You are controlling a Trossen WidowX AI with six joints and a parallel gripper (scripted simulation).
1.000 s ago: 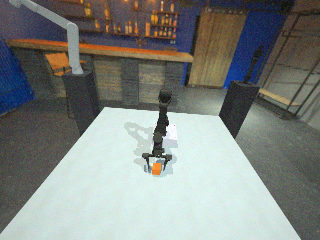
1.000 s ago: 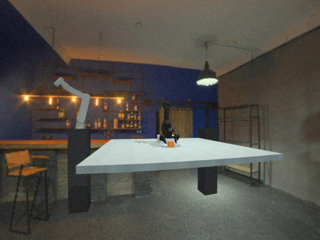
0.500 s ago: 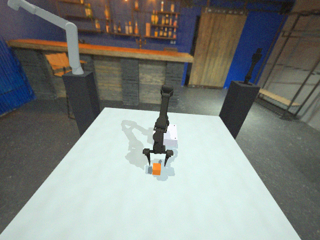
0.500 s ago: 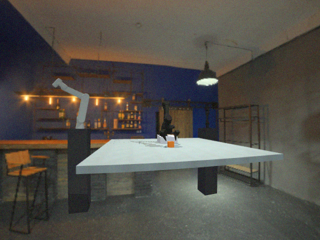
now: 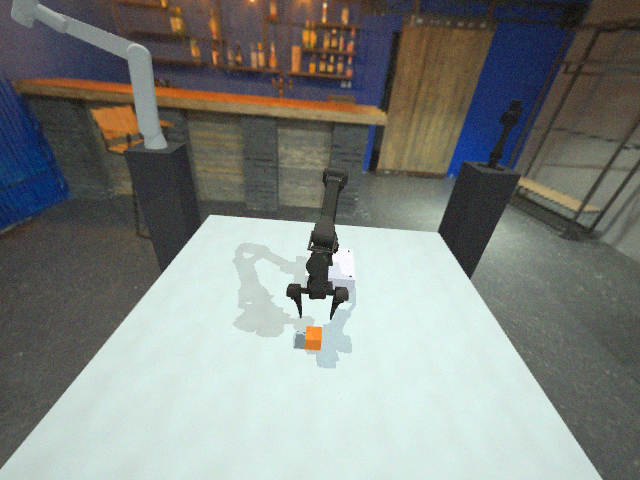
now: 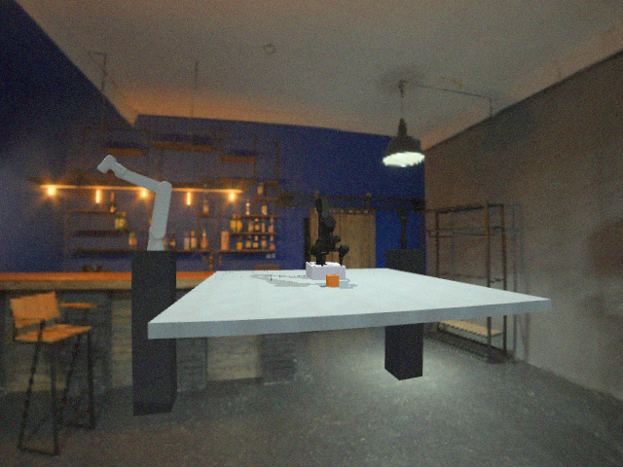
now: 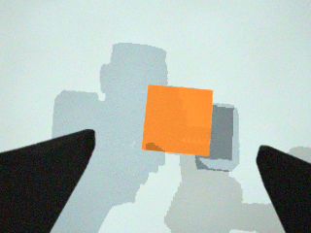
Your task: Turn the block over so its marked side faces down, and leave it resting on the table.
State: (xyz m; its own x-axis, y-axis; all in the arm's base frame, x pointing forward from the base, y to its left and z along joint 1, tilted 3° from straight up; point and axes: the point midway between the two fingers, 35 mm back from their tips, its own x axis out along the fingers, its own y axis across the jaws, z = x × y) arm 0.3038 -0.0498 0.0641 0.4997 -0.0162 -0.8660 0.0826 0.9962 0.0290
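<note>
The orange block is 70 mm below my gripper tip and 10 mm ahead of it.
</note>
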